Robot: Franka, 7 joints.
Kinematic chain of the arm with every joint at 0, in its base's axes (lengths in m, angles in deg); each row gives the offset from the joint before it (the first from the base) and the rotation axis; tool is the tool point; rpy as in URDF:
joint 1: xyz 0 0 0.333 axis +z
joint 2: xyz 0 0 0 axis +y
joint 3: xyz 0 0 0.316 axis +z
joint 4: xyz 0.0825 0 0 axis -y
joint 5: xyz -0.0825 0 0.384 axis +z
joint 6: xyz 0 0 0 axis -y
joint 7: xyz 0.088 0 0 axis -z
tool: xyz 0 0 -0.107 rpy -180 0 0
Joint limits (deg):
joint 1: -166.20..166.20
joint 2: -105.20..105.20
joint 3: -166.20..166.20
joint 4: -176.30..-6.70
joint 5: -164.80..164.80
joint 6: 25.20..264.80
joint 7: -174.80..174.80
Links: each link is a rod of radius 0.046 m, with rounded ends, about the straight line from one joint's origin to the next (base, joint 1, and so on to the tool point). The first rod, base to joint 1, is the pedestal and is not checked.
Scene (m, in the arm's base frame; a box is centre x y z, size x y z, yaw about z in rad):
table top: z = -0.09
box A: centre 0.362 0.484 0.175 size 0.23 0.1 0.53 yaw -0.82
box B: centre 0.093 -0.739 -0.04 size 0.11 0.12 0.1 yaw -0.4
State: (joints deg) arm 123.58 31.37 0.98 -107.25 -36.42 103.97 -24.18
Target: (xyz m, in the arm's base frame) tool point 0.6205 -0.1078 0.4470
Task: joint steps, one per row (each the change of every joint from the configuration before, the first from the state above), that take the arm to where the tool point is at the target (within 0.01 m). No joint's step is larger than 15 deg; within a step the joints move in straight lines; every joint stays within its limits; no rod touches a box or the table.
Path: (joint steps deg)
1: -13.75 -8.97 -8.76 4.67 -1.38 1.02 0.00
2: -13.76 -8.97 -8.77 4.66 -1.37 1.02 0.00
3: -13.75 -8.98 -8.76 4.67 -1.38 1.02 0.00
4: -11.98 7.65 -11.13 -2.08 -1.12 0.41 0.00
5: -11.97 7.65 -11.14 -2.07 -1.12 0.41 0.00
6: -11.98 7.65 -11.13 -2.08 -1.12 0.41 0.00

